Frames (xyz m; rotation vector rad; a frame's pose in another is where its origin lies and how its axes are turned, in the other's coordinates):
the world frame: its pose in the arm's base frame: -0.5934 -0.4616 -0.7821 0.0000 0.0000 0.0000
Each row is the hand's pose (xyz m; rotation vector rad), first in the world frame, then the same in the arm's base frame.
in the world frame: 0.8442 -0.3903 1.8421 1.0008 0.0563 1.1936
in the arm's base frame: 0.2508 -0.8519 1.0600 1.0008 0.0563 1.1936
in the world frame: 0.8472 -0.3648 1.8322 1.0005 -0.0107 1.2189
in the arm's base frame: 0.2538 -0.8264 1.0501 1.0005 -0.0107 1.2189
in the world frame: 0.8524 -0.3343 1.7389 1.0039 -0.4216 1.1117
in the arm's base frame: 0.2590 -0.7959 0.9568 1.0039 -0.4216 1.1117
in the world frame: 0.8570 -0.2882 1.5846 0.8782 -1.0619 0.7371
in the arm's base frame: 0.2636 -0.7498 0.8025 0.8782 -1.0619 0.7371
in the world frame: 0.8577 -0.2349 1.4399 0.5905 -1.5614 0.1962
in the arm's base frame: 0.2643 -0.6965 0.6578 0.5905 -1.5614 0.1962
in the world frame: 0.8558 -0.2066 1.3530 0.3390 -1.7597 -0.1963
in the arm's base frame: 0.2624 -0.6682 0.5709 0.3390 -1.7597 -0.1963
